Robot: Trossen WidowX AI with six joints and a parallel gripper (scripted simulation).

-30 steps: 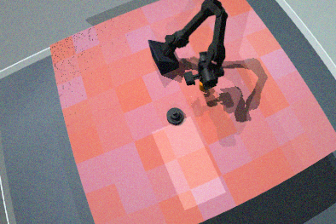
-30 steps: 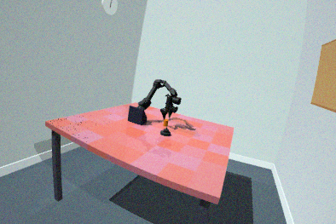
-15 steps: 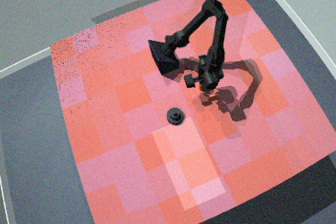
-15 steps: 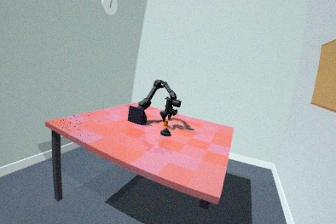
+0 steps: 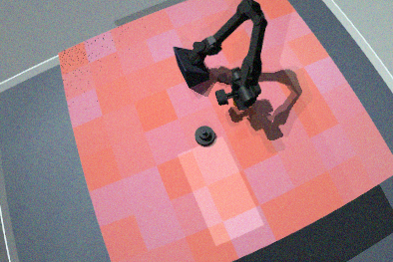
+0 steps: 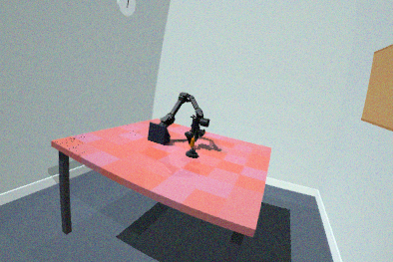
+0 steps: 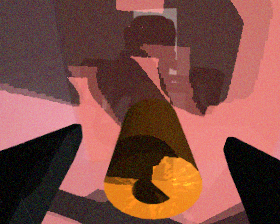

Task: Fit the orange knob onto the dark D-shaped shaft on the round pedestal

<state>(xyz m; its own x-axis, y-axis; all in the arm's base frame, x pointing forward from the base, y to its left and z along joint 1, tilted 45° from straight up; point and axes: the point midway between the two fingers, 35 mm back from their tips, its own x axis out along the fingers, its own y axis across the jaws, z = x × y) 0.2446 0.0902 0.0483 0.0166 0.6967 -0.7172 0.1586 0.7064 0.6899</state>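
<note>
The orange knob lies 1 cm above my gripper tip. Round my gripper tip: round dark pedestal (20 cm to the right, 8 cm ahead, 1 cm above).
</note>
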